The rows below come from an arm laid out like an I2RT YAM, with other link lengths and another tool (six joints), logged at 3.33 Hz.
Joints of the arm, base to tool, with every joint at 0 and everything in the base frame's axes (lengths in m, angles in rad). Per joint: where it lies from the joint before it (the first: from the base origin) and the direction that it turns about. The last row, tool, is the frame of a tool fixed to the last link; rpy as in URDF.
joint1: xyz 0 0 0.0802 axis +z
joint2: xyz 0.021 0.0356 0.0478 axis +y
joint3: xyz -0.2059 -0.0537 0 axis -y
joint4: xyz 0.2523 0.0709 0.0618 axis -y
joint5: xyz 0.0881 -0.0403 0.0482 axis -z
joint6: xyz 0.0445 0 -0.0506 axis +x
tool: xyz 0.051 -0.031 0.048 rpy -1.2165 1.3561 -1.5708
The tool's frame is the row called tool.
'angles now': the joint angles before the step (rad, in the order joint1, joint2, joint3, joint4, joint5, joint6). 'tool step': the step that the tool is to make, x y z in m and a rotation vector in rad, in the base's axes. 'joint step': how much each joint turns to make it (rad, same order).
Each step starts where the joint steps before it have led.
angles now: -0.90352 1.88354 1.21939 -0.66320 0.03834 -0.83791
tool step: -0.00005 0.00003 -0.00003 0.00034 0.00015 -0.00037
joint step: 0.00000 0.00000 0.00002 -0.00039 0.00000 0.00038
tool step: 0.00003 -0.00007 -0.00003 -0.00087 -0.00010 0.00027
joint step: -0.00001 -0.00002 -0.00044 0.00117 0.00038 -0.00038
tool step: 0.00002 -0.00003 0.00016 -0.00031 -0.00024 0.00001
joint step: -0.00001 -0.00038 0.00004 -0.00002 0.00000 -0.00002
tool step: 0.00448 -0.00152 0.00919 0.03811 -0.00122 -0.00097
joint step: 0.00193 0.01797 0.07135 -0.08277 -0.02326 0.00842
